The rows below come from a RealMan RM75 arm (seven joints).
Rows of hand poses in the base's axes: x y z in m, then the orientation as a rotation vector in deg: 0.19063 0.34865 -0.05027 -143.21 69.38 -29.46; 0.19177 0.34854 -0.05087 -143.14 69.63 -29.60; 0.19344 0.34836 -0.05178 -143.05 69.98 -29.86; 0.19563 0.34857 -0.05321 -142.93 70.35 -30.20; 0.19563 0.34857 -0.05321 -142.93 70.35 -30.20; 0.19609 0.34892 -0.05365 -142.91 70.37 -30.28; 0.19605 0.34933 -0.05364 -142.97 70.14 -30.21; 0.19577 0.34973 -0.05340 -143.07 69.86 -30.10; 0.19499 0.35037 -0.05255 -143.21 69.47 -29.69; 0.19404 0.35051 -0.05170 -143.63 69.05 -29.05; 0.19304 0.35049 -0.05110 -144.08 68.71 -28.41; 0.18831 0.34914 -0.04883 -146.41 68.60 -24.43; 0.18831 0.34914 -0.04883 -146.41 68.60 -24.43; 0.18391 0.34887 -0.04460 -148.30 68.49 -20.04; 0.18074 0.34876 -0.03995 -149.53 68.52 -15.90
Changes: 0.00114 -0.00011 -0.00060 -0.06 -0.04 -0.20; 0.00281 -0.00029 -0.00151 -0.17 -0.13 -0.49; 0.00500 -0.00008 -0.00294 -0.31 -0.26 -0.81; 0.00500 -0.00008 -0.00294 -0.31 -0.26 -0.81; 0.00546 0.00027 -0.00338 -0.33 -0.31 -0.83; 0.00542 0.00068 -0.00337 -0.30 -0.31 -0.66; 0.00514 0.00108 -0.00313 -0.27 -0.28 -0.44; 0.00436 0.00172 -0.00228 -0.12 -0.10 -0.09; 0.00341 0.00186 -0.00143 -0.09 0.33 0.35; 0.00241 0.00184 -0.00083 -0.10 0.79 0.73; -0.00232 0.00049 0.00144 -0.30 4.01 1.69; -0.00232 0.00049 0.00144 -0.30 4.01 1.69; -0.00672 0.00022 0.00567 -0.07 7.27 2.61; -0.00989 0.00011 0.01032 0.46 10.16 3.28
